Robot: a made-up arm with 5 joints.
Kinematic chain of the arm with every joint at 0, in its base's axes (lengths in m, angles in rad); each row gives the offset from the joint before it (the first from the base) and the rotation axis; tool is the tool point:
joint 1: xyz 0 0 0.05 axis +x
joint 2: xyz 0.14 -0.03 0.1 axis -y
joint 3: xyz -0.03 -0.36 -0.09 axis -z
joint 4: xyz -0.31 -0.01 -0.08 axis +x
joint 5: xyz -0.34 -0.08 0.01 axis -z
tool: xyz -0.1 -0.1 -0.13
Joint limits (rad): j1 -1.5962..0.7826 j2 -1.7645..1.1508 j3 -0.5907..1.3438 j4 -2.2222..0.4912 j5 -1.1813..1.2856
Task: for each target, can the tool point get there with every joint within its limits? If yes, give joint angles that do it. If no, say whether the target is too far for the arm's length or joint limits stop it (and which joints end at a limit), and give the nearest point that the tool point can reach.
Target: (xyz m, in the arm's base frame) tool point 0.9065 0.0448 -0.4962
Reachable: no: joint limits stop it (at a limit: joint 2, joint 3, joint 4) | nearest point 0.3523 0.0352 -0.3785 | short by 0.567 m
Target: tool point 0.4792 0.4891 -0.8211
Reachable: no: joint limits stop it (at a limit: joint 1, joint 2, joint 4) | nearest point 0.1782 0.3170 -0.6671 | short by 0.379 m
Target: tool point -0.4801 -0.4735 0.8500
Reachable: yes | joints -0.3193 -1.0425 -0.1790 -0.0736 0.1971
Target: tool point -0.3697 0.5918 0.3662
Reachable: yes | joints -1.1287 -1.0182 0.6570 -1.1388 0.6836
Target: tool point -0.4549 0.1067 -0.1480
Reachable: yes | joints -0.4298 -0.0159 0.9456 -0.5110 0.9222
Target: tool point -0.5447 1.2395 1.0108
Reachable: no: too far | nearest point -0.2796 0.8019 0.7827 | short by 0.560 m
